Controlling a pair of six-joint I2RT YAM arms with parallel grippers.
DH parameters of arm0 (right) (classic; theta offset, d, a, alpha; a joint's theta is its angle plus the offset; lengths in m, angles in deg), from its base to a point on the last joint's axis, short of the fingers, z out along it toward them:
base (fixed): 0 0 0 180
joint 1: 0 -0.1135 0.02 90
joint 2: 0 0 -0.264 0
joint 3: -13.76 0 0.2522 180
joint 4: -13.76 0 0.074 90
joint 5: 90 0 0 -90
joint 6: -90 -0.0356 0 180
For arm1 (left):
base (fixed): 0 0 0 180
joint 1: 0 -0.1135 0.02 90
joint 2: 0 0 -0.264 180
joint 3: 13.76 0 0.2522 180
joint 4: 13.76 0 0.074 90
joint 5: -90 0 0 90
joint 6: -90 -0.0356 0 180
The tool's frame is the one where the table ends.
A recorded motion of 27 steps. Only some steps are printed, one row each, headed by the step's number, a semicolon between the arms.
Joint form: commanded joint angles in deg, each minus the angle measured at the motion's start. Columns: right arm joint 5, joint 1, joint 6, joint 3, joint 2, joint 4; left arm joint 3, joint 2, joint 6, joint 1, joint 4, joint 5.
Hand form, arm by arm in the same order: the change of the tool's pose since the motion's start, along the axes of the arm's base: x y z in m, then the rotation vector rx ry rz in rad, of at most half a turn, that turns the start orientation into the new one. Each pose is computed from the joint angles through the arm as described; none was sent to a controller.
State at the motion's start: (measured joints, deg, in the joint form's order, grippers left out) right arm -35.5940 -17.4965 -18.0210 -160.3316 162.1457 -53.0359; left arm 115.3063 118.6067 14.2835 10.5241 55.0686 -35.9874
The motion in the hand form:
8: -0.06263 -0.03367 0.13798 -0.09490 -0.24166 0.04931; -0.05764 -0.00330 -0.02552 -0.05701 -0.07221 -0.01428
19: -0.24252 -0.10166 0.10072 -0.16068 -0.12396 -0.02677; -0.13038 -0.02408 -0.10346 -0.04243 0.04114 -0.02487
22: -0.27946 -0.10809 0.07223 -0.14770 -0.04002 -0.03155; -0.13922 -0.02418 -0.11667 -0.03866 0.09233 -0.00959
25: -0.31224 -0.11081 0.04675 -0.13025 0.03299 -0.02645; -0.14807 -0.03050 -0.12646 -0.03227 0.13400 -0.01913
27: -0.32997 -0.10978 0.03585 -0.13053 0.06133 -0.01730; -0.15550 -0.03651 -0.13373 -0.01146 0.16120 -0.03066
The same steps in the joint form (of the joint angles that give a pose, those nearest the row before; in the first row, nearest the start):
8: 4.78 1.22 10.58 26.43 -30.36 1.96; -29.12 -15.85 2.81 1.91 -19.65 -1.33
19: 7.67 3.63 9.26 93.65 -75.54 17.58; -56.94 -24.95 9.13 8.41 -35.61 1.39
22: 6.58 3.22 7.07 104.97 -81.78 19.30; -59.88 -25.09 10.97 8.95 -36.57 1.56
25: 5.32 2.11 4.76 114.44 -86.95 20.97; -61.77 -24.94 12.33 10.57 -37.04 1.69
27: 5.38 0.67 3.47 118.86 -89.89 21.52; -62.97 -24.73 12.88 12.17 -36.90 2.55

